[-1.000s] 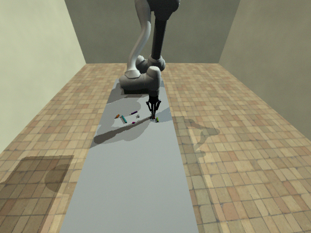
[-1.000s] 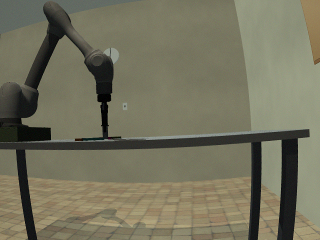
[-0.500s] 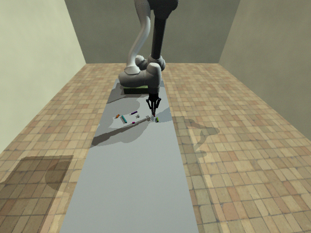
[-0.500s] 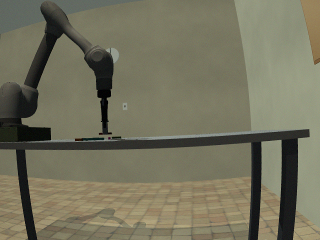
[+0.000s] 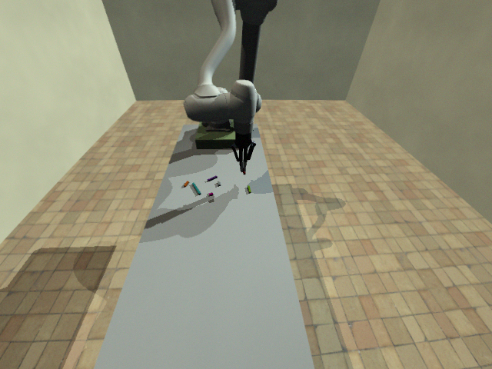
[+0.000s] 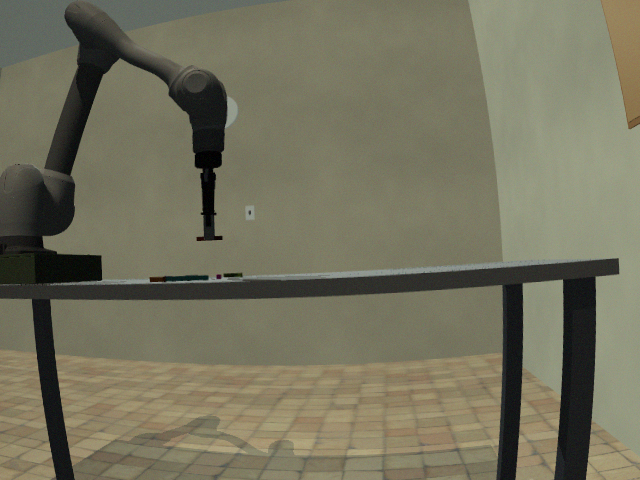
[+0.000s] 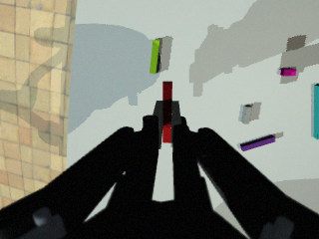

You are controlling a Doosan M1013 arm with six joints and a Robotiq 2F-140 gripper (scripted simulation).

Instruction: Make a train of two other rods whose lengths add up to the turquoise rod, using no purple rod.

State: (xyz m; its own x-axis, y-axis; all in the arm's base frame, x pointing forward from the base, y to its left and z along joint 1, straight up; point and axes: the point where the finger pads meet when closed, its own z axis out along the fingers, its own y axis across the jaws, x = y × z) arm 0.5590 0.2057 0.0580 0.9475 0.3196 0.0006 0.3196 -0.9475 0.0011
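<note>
Right now the grey rod is 10 mm ahead of my hand, 140 mm to the right of it and 130 mm below it. Also, from my hand: red rod (30 mm below); then lime rod (50 mm ahead, 40 mm to the left, 130 mm below); then purple rod (30 mm behind, 180 mm to the right, 130 mm below).
</note>
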